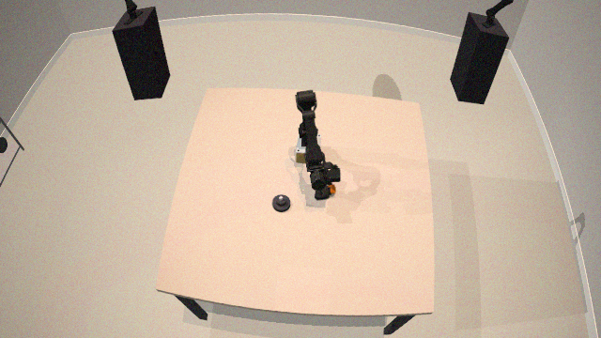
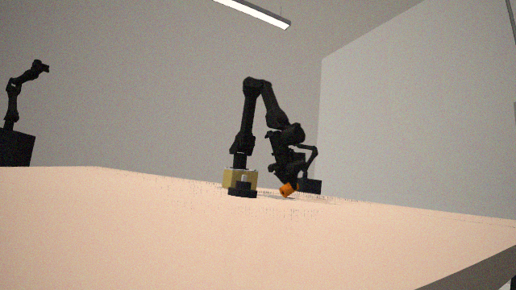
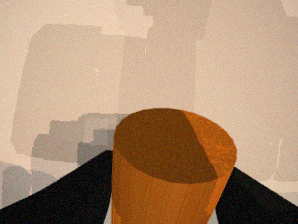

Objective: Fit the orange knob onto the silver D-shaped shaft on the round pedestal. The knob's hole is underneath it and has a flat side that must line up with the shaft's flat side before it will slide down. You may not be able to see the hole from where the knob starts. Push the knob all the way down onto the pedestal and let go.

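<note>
Now: the orange knob 10 mm above my gripper tip. From my gripper tip the other things lie so: round pedestal (220 mm to the right, 60 mm ahead).
</note>
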